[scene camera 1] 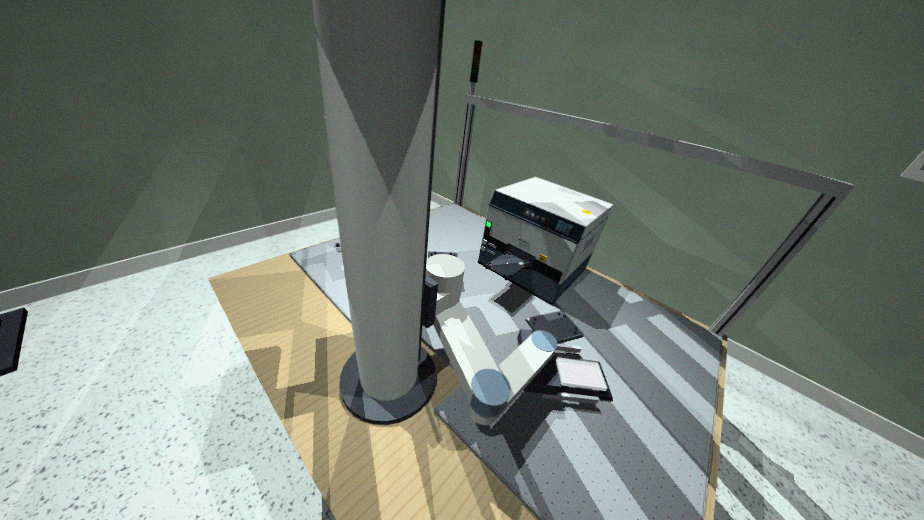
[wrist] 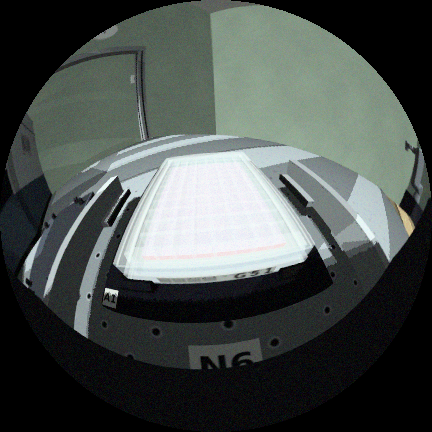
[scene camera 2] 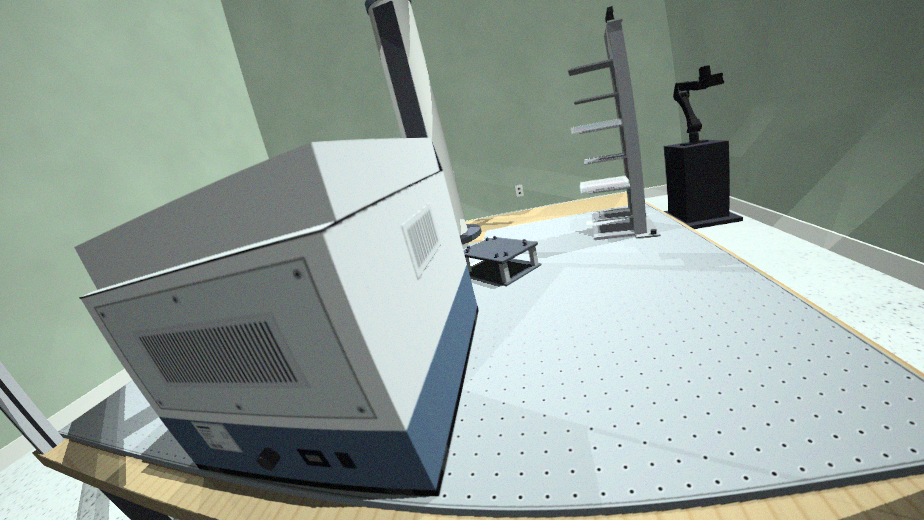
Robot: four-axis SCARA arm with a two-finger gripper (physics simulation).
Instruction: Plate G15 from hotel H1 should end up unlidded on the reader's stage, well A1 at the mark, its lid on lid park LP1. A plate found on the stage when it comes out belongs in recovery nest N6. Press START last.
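Frame: origin at the arm's base, x right, y ahead, z up, level; millimetres.
Where they show: gripper, fingertip midpoint: (scene camera 1: pixel 588 373) (wrist: pixel 202 170); arm's base, link origin: (scene camera 1: pixel 389 378).
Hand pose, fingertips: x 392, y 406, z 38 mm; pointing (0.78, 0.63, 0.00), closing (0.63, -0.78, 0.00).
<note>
Things, the pixels of their top centre, and the offset from my fingertips.
- plate marked G51, top centre: (wrist: pixel 206 177) (scene camera 1: pixel 581 372) dx -16, dy -15, dz +4 mm
- black nest, top centre: (wrist: pixel 207 190) (scene camera 1: pixel 580 374) dx -16, dy -15, dz -7 mm
- reader, top centre: (scene camera 2: pixel 274 179) (scene camera 1: pixel 555 197) dx -411, dy +398, dz +308 mm
A plate marked G51 (wrist: pixel 210 210) (scene camera 1: pixel 581 373) lies flat in the black nest (wrist: pixel 225 306) marked N6, with the A1 tag at the nest's near left corner in the wrist view. My gripper (wrist: pixel 202 170) (scene camera 1: pixel 574 373) is open, one finger on each side of the plate with a gap to both. The reader (scene camera 1: pixel 549 216) (scene camera 2: pixel 381 258) stands behind, its dark stage (scene camera 1: pixel 543 281) out at the front; what lies on the stage is unclear. A hotel (scene camera 2: pixel 628 129) holds several pale plates; G15 cannot be made out. A green light (scene camera 1: pixel 488 224) glows beside the reader.
A dark raised stand with pins (scene camera 1: pixel 557 326) (scene camera 2: pixel 501 249) is between the nest and the reader; its label is unreadable. The thick arm column (scene camera 1: pixel 387 226) rises at the table's near side. A metal frame (scene camera 1: pixel 672 145) runs behind the reader. A black arm on a pedestal (scene camera 2: pixel 698 181) stands beyond.
</note>
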